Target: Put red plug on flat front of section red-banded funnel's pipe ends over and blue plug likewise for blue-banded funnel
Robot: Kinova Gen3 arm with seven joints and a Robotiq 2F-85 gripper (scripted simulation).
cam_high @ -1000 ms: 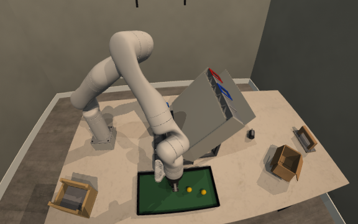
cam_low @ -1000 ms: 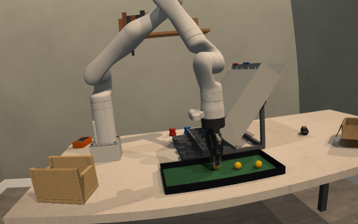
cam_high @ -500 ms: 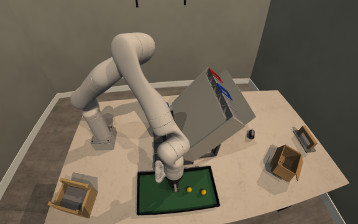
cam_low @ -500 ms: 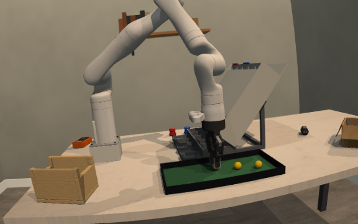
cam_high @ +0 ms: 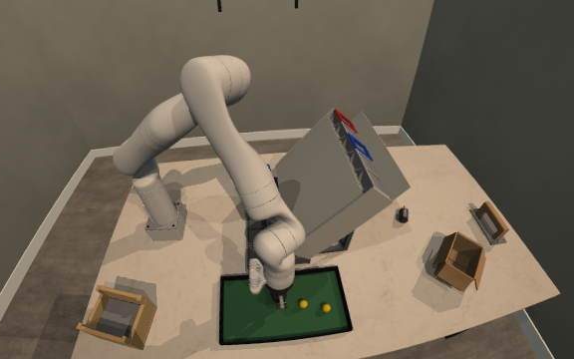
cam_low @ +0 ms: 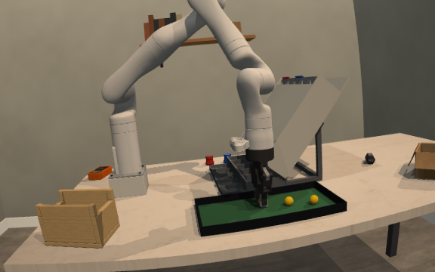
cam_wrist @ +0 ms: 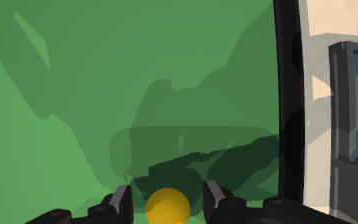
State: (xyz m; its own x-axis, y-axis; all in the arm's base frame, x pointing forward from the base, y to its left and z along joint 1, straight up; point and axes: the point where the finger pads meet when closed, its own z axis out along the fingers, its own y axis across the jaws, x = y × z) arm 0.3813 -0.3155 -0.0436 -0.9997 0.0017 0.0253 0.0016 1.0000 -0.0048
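Right now the green marble tray is 30 mm to the right of my hand, 20 mm below it and 10 mm ahead of it. From my hand the other things lie so: black object 530 mm ahead, 240 mm to the left, 10 mm below; wooden crate 480 mm behind, 50 mm to the right, 20 mm above; grey slanted cover 300 mm to the left, 180 mm above, 140 mm ahead.
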